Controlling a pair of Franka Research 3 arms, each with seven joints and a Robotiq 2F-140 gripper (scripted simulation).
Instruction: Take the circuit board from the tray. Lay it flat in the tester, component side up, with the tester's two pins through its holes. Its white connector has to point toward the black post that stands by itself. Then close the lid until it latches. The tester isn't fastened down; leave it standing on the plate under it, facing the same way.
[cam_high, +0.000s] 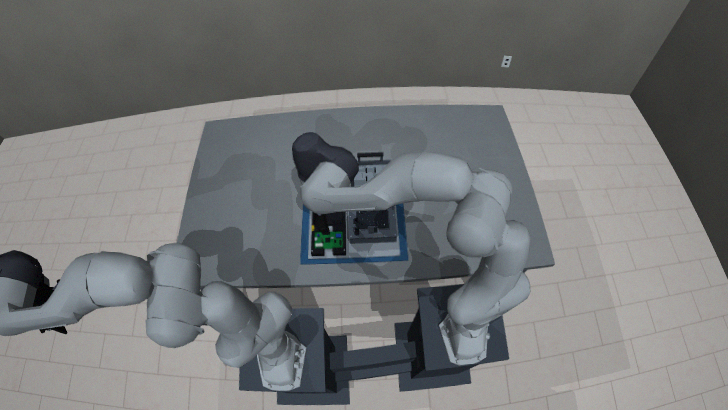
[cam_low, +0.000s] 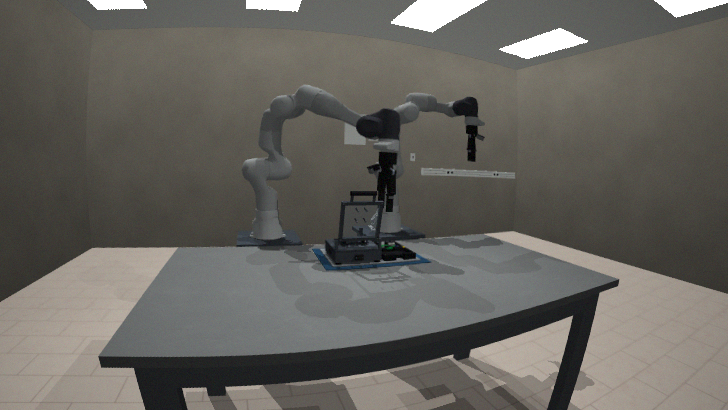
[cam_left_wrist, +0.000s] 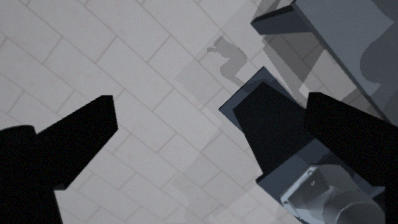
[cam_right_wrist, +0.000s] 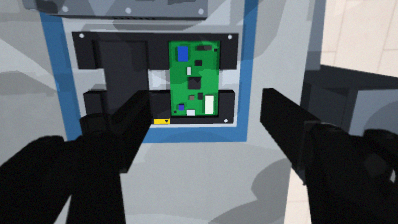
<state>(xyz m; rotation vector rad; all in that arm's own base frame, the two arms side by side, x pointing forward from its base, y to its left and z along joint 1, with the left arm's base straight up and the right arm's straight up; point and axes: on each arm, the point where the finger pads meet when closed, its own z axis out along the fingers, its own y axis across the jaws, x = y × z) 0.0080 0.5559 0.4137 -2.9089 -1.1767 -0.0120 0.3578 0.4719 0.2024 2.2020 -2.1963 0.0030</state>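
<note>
The green circuit board lies 1 cm ahead of my right hand, 1 cm to the left of it and 18 cm below it. Also, from my right hand: clear lid: 17 cm ahead, 18 cm to the right, 2 cm below; then nest: 5 cm ahead, 16 cm to the right, 13 cm below; then black tray: 6 cm ahead, 18 cm below.
</note>
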